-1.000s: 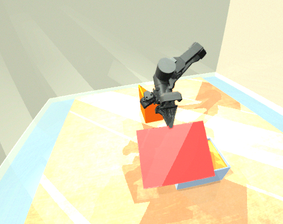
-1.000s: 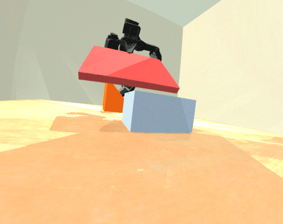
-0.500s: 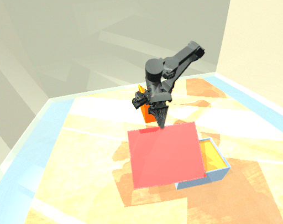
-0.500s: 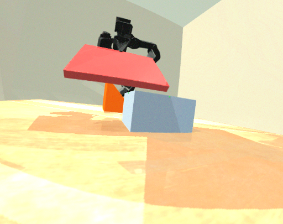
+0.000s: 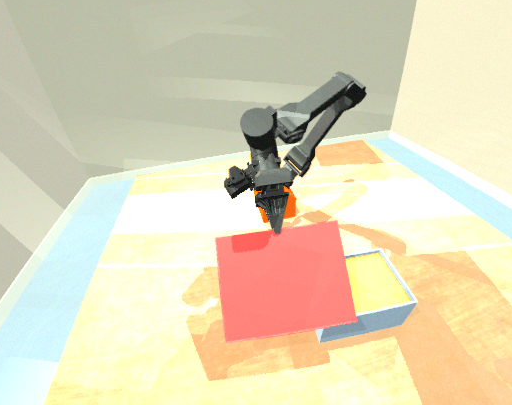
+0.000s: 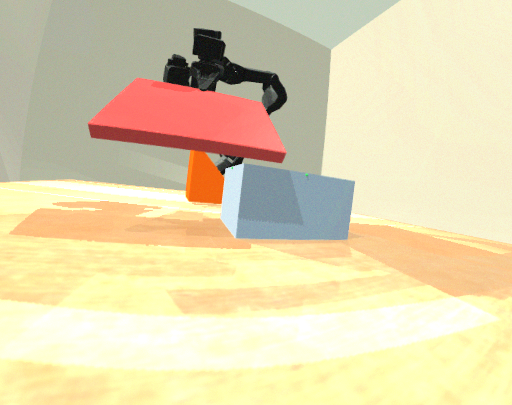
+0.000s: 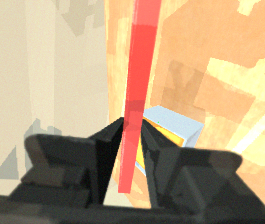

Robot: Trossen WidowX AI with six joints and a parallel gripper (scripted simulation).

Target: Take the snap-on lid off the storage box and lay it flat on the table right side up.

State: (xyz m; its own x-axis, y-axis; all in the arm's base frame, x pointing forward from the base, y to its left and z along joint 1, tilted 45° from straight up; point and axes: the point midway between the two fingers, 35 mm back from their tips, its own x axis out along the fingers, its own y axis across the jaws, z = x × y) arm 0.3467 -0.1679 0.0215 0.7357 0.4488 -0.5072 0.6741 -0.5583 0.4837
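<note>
The red lid lies 70 mm ahead of my gripper tip and 50 mm below it. From my gripper tip the other things lie so: light blue storage box (60 mm ahead, 160 mm to the left, 180 mm below).
</note>
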